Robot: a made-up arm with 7 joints. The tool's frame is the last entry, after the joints. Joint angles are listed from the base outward. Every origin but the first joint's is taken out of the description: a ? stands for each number. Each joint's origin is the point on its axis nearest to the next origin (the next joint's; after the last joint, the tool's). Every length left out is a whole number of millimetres.
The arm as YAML. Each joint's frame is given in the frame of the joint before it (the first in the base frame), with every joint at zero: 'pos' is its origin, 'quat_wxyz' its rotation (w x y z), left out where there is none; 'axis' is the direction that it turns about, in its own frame. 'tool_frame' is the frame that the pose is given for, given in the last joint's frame.
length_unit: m
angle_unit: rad
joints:
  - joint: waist
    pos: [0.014, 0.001, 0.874]
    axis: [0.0, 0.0, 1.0]
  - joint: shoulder
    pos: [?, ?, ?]
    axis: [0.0, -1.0, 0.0]
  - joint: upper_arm
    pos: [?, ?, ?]
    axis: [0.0, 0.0, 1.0]
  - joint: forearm
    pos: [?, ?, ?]
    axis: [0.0, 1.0, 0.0]
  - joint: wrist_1
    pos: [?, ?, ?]
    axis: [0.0, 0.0, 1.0]
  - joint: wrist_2
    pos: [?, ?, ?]
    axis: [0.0, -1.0, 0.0]
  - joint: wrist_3
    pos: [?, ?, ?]
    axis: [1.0, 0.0, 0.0]
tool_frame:
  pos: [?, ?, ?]
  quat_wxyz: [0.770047, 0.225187, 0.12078, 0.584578]
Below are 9 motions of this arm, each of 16 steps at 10 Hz.
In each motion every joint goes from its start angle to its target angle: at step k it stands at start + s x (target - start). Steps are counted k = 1, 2, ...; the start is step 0. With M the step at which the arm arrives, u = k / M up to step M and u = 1 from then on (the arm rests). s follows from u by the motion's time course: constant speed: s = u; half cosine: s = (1 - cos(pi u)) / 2; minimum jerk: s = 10 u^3 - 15 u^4 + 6 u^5.
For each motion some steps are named. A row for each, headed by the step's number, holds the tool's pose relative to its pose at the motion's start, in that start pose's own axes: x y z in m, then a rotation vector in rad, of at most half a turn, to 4 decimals.
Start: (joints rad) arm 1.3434 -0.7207 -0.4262 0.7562 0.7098 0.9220 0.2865
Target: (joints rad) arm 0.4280 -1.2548 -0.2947 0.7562 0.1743 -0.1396 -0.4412
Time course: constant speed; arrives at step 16
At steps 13, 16:
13: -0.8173 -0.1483 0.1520 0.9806 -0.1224 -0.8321
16: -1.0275 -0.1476 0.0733 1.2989 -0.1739 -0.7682

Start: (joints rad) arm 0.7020 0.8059 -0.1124 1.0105 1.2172 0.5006 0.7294
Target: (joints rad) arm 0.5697 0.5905 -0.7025 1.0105 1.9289 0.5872 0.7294
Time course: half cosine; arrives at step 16
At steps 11, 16:
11: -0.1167 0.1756 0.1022 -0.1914 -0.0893 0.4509
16: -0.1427 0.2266 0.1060 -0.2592 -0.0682 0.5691

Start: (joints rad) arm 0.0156 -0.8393 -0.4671 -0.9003 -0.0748 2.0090 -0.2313
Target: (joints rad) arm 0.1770 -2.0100 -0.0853 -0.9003 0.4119 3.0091 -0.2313
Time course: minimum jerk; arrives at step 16
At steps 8, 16:
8: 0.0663 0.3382 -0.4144 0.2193 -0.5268 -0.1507
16: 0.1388 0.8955 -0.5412 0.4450 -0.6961 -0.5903

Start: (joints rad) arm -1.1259 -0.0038 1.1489 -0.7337 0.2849 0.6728 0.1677
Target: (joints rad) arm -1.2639 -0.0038 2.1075 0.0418 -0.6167 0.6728 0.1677
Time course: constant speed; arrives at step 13
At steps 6, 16:
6: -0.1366 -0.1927 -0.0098 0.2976 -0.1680 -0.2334
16: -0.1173 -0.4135 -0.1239 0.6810 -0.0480 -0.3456

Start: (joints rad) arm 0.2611 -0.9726 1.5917 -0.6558 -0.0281 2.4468 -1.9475
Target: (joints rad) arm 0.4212 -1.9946 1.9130 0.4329 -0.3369 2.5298 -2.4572
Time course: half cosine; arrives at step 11
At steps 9, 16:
9: -0.0934 0.1248 -0.9465 -0.4462 1.4708 0.4959
16: -0.1510 0.1320 -1.0033 -0.4656 1.5600 0.5596

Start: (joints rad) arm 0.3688 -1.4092 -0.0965 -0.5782 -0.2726 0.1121 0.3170
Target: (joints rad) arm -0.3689 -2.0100 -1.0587 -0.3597 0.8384 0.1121 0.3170
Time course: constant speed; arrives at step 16
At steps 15, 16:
15: -0.3530 -1.0344 -0.1334 0.9658 -0.0670 -0.3002
16: -0.3976 -1.0910 -0.1794 1.0427 -0.0941 -0.2962

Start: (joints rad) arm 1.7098 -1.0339 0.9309 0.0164 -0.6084 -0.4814 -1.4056
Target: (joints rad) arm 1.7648 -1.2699 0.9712 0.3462 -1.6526 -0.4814 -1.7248
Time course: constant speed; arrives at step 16
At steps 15, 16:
15: 0.0119 -0.2238 0.2412 0.8791 0.5377 0.0106
16: 0.0174 -0.2366 0.2599 0.9339 0.5815 0.0051

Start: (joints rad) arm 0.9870 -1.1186 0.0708 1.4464 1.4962 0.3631 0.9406
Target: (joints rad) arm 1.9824 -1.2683 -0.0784 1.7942 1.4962 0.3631 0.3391
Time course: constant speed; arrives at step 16
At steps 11, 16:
11: -0.1734 -0.2195 0.2916 -0.4527 -0.1274 -0.6447
16: -0.2808 -0.2327 0.3791 -0.6375 -0.1745 -0.9621

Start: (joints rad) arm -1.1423 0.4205 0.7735 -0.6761 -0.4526 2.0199 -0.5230
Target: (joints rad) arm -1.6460 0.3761 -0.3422 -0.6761 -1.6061 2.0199 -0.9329
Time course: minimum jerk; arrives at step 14
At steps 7, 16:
7: 0.3775 0.3942 0.0986 -1.0300 0.9356 0.2040
16: 0.4588 0.8139 -0.2186 -2.4143 1.3342 0.0540

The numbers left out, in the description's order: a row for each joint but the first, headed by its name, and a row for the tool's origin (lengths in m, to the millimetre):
shoulder: 0.02 -0.056 0.0
upper_arm: 0.001 0.0 0.516
forearm: -0.003 0.058 0.0
wrist_1: -0.01 0.0 0.539
wrist_2: -0.022 -0.116 0.0
wrist_3: 0.029 0.0 0.118
tool: 0.0 -0.022 0.024

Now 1 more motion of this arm.
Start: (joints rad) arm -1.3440 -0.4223 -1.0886 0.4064 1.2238 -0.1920 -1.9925
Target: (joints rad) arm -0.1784 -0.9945 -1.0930 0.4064 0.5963 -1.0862 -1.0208
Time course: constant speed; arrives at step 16
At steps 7, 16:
7: 0.1080 -0.1983 0.5133 0.0587 0.2902 0.7128
16: 0.5136 -0.0053 1.0788 0.8005 0.8457 0.9382

